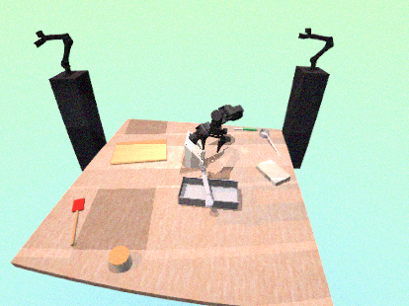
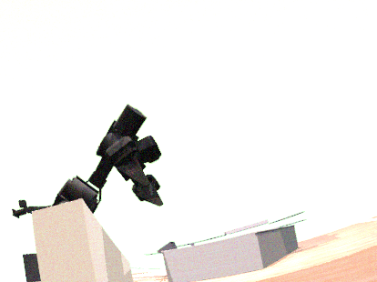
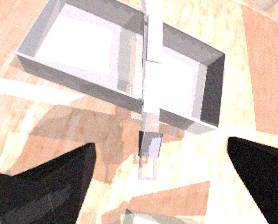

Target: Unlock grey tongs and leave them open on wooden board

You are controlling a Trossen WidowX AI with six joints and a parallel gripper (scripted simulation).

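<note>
My gripper tip is 160 mm short of the grey roasting tin and 150 mm above it. Also, from my gripper tip: wooden board: 220 mm behind, 470 mm to the right, 170 mm below; white block: 30 mm behind, 380 mm to the left, 170 mm below; green-handled tool: 550 mm behind, 270 mm to the left, 170 mm below.
</note>
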